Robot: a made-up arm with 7 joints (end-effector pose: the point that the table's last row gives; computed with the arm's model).
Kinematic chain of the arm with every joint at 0, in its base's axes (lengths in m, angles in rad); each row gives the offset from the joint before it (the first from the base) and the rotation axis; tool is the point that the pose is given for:
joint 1: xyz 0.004 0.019 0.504 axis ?
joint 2: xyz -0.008 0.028 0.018 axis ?
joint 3: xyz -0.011 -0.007 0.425 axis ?
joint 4: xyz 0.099 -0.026 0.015 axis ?
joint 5: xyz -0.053 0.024 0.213 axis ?
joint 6: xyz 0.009 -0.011 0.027 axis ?
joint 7: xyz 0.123 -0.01 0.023 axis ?
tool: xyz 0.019 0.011 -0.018
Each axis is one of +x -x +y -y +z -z.
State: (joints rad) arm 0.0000 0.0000 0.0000 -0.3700 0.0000 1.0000 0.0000
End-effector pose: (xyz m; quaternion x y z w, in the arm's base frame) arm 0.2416 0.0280 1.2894 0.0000 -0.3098 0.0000 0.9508
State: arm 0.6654 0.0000 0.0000 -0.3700 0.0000 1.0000 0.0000
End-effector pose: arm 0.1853 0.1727 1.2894 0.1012 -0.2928 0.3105 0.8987
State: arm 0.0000 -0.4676 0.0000 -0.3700 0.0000 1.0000 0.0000
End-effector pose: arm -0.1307 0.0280 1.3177 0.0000 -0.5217 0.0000 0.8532
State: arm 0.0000 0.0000 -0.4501 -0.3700 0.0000 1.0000 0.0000
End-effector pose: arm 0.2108 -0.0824 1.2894 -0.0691 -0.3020 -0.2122 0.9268
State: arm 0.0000 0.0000 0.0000 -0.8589 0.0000 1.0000 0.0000
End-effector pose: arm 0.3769 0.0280 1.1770 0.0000 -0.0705 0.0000 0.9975
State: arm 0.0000 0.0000 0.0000 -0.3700 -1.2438 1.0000 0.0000
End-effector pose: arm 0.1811 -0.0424 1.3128 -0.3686 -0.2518 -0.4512 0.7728
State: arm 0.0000 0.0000 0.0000 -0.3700 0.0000 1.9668 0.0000
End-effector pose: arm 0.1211 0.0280 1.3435 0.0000 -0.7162 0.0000 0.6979
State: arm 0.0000 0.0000 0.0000 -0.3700 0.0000 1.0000 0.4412
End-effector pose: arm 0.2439 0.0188 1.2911 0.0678 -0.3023 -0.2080 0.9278
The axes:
joint 1: +z
joint 2: +y
joint 3: +z
joint 4: -y
joint 5: +z
joint 6: -y
joint 7: -z

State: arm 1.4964 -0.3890 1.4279 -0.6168 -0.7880 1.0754 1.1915
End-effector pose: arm -0.3052 -0.1543 1.2601 0.4561 -0.2643 0.4852 0.6977
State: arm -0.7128 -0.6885 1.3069 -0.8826 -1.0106 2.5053 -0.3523
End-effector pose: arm -0.1637 0.5692 1.0709 -0.5729 -0.7053 0.3579 0.2153
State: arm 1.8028 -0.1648 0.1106 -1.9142 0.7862 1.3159 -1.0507
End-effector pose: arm -0.1703 0.3487 0.9340 0.2572 0.3374 0.9029 0.0684
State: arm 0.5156 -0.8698 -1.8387 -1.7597 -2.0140 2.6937 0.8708
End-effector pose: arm -0.0811 -0.4812 0.7869 -0.4310 -0.2850 -0.4483 0.7294
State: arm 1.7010 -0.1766 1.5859 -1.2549 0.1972 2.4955 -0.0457
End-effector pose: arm -0.3553 -0.1426 1.2022 -0.5759 -0.0508 -0.8099 0.0992
